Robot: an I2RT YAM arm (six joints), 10 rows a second.
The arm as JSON. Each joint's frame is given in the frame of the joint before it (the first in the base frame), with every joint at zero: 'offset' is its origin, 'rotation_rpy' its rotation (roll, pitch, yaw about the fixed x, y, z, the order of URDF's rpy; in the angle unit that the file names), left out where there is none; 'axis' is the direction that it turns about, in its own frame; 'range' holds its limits. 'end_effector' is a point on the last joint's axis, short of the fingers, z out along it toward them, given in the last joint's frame.
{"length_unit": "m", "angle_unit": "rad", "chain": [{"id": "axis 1", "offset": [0.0, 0.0, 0.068], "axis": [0.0, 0.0, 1.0], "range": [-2.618, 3.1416]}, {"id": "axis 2", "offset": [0.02, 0.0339, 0.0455], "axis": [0.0, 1.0, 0.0], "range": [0.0, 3.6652]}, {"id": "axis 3", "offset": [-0.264, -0.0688, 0.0], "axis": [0.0, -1.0, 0.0], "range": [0.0, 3.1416]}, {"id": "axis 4", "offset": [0.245, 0.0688, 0.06], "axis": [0.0, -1.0, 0.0], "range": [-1.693, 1.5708]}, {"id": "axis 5", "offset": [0.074, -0.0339, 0.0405], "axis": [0.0, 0.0, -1.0], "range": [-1.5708, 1.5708]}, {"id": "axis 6", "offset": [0.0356, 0.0, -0.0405], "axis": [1.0, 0.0, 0.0], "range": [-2.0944, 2.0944]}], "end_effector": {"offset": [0.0, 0.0, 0.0], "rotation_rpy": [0.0, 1.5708, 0.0]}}
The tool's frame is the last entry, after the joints.
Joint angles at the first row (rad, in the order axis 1, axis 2, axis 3, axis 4, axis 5, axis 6):
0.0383, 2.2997, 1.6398, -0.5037, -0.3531, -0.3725
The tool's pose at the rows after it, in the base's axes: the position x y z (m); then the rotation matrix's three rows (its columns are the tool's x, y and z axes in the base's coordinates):
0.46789 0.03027 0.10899; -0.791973 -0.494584 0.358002; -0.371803 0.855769 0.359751; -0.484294 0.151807 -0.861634
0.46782 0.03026 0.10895; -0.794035 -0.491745 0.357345; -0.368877 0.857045 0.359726; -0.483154 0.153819 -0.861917
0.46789 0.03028 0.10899; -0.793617 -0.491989 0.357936; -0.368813 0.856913 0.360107; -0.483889 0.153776 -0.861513
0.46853 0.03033 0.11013; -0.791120 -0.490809 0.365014; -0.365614 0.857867 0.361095; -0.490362 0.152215 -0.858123
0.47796 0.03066 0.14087; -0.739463 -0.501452 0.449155; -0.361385 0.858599 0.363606; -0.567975 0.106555 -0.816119
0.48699 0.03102 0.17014; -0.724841 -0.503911 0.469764; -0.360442 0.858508 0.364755; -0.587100 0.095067 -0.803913
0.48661 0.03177 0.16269; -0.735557 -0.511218 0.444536; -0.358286 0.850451 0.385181; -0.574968 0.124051 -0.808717
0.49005 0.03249 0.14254; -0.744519 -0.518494 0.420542; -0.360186 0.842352 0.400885; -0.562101 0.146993 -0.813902
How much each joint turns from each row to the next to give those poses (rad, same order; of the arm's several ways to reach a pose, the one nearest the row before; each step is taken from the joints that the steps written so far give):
0.0000, 0.0000, 0.0000, 0.0000, 0.0000, 0.0004
0.0000, 0.0000, 0.0000, -0.0008, 0.0000, 0.0034
0.0000, 0.0000, 0.0000, 0.0008, -0.0003, 0.0000
0.0000, -0.0019, 0.0000, 0.0065, -0.0008, 0.0034
0.0000, -0.0389, 0.0431, 0.0182, 0.0008, 0.0027
0.0000, -0.0053, 0.1060, -0.0858, -0.0004, 0.0004
0.0000, 0.0149, -0.0007, -0.0095, -0.0229, -0.0004
0.0000, 0.0450, -0.0011, 0.0213, -0.0179, -0.0046

